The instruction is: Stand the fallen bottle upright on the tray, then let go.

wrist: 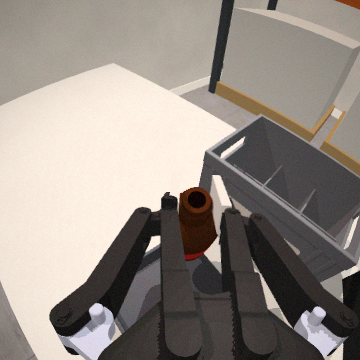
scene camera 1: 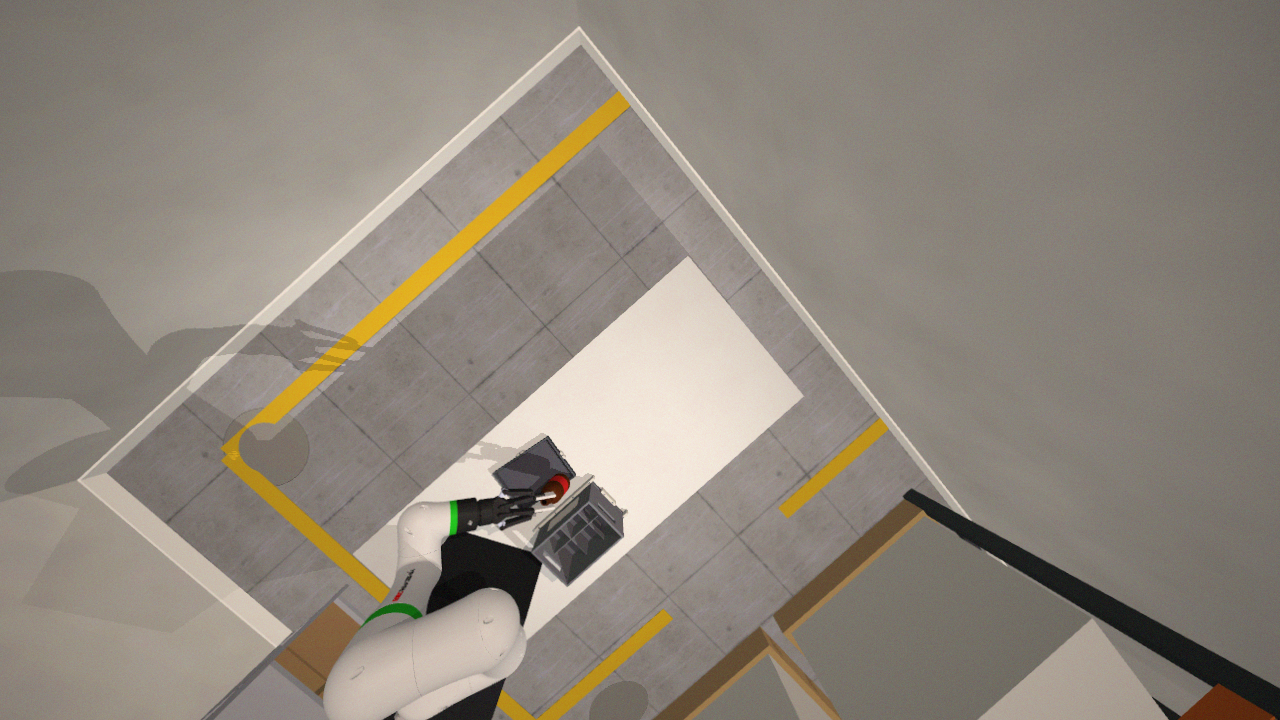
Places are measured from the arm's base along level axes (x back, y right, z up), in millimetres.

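Pixels of known places: gripper, fingertip midpoint: (wrist: 194,185) (scene camera 1: 553,500).
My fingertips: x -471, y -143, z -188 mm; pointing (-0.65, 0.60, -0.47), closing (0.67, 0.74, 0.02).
Observation:
Behind a point stands the place of what it marks.
The brown bottle (scene camera 1: 553,488) {y -168, x -483, z -216 mm} (wrist: 197,231) {y -165, x -436, z -213 mm} has a red band, which shows beyond the fingers. Its open mouth faces the camera in the wrist view; how far it leans from upright is hard to tell. My gripper (scene camera 1: 544,497) {y -143, x -471, z -188 mm} (wrist: 194,185) {y -143, x -471, z -188 mm} is shut on the bottle near its neck, one finger on either side. The dark grey tray (scene camera 1: 534,465) {y -235, x -402, z -409 mm} (wrist: 142,282) {y -227, x -474, z -409 mm} lies on the white table top, partly behind the fingers in the wrist view. The bottle is at the tray's crate-side edge in the scene view. Its base is hidden, so contact with the tray cannot be told.
A grey crate with dividers (scene camera 1: 580,534) {y 97, x -375, z -395 mm} (wrist: 280,206) {y -37, x -398, z -242 mm} stands close beside the bottle. A light, narrow strip (scene camera 1: 563,506) {y -40, x -398, z -385 mm} lies between the crate and the tray. The white table top (scene camera 1: 662,349) {y -301, x -1076, z -415 mm} (wrist: 90,165) {y -176, x -798, z -414 mm} extends away from them. Shelving with large grey boxes (wrist: 285,70) stands beyond the crate.

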